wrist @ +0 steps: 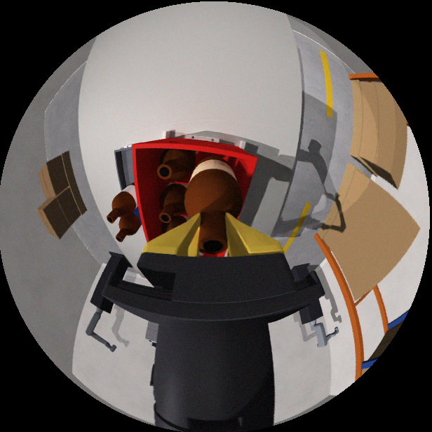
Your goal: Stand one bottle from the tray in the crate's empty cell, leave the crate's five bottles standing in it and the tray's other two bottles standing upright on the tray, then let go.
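My gripper is shut on the neck of a brown bottle with a cream label, mouth toward the camera. The held bottle is over the red crate and hides much of its right side; how deep its base is cannot be seen. Brown bottles show in the crate's left part: one at the back, one in the middle and one nearer the fingers, partly hidden. Two other brown bottles stand on the grey tray, left of the crate.
The crate's red walls rise around the held bottle. The pale table extends behind the crate. Cardboard boxes are beyond the table at left and right. An orange rack post stands at the right.
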